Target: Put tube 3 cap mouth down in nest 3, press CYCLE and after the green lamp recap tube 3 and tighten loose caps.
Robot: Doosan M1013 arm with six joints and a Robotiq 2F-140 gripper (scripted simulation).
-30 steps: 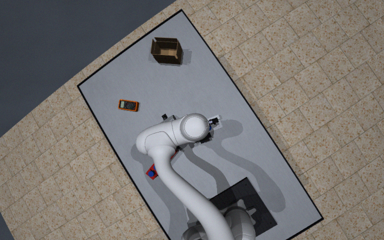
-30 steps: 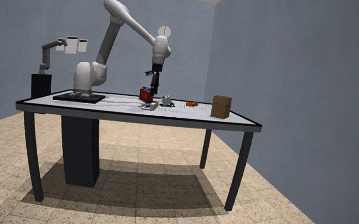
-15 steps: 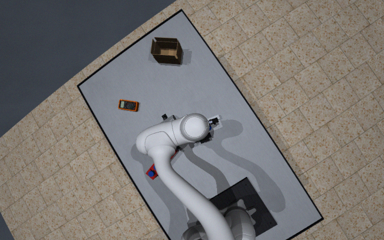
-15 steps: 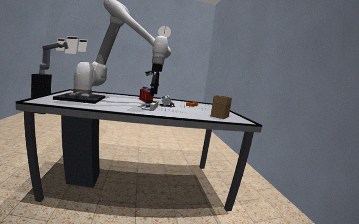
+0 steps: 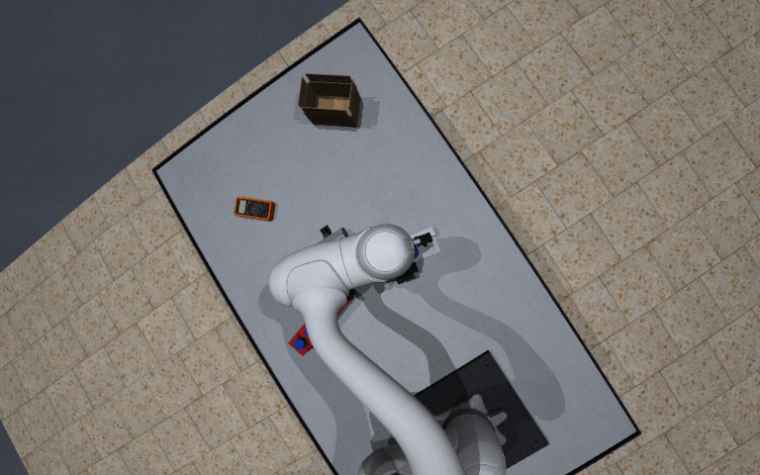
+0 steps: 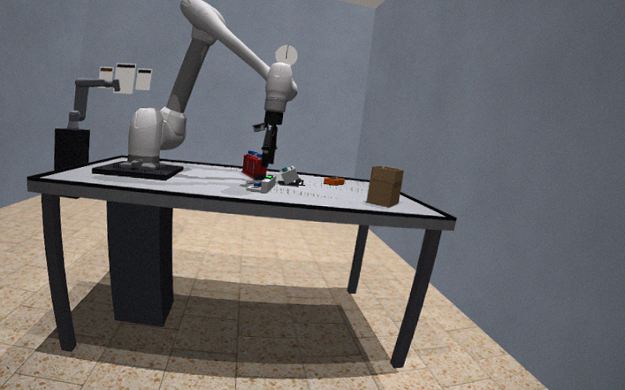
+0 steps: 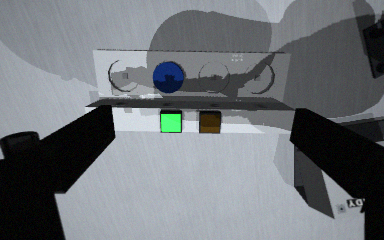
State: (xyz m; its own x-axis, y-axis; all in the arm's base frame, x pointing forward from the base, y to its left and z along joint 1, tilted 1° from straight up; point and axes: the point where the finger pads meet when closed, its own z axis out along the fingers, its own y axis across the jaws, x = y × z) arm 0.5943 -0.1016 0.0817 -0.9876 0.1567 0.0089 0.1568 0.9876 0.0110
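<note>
Now: the blue cap 9 cm below my hand, 3 cm to the right of it and 3 cm behind it. Round my hand: key housing 18 cm to the left, 10 cm ahead, 5 cm below; green ready key 15 cm to the left, 9 cm ahead, 4 cm below; blue cycle key 20 cm to the left, 8 cm ahead, 4 cm below.
</note>
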